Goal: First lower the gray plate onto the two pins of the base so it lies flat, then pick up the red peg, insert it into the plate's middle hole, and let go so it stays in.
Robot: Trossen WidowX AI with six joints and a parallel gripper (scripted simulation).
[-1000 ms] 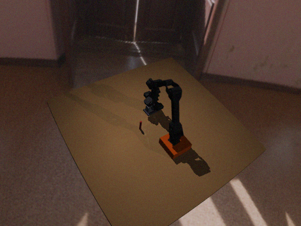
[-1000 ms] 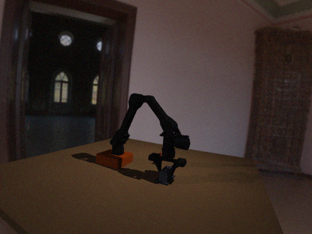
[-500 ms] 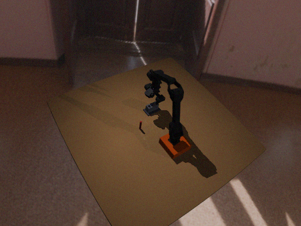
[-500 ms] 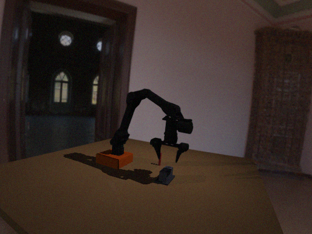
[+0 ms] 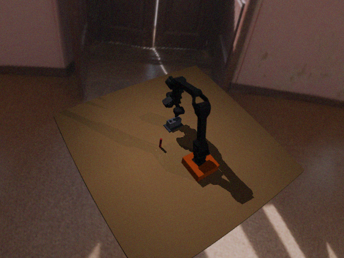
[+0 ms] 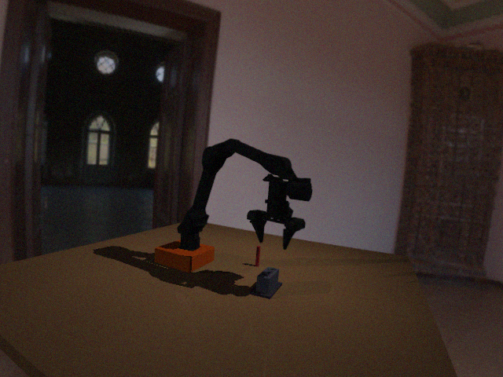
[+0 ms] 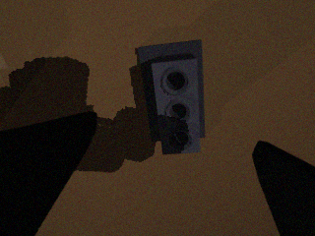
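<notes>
Right now my gripper tip is 90 mm past the red peg, 170 mm to the right of it and 100 mm above it. Also, from my gripper tip: gray base (20 mm to the right, 130 mm below); then gray plate (20 mm to the right, 90 mm below).
</notes>
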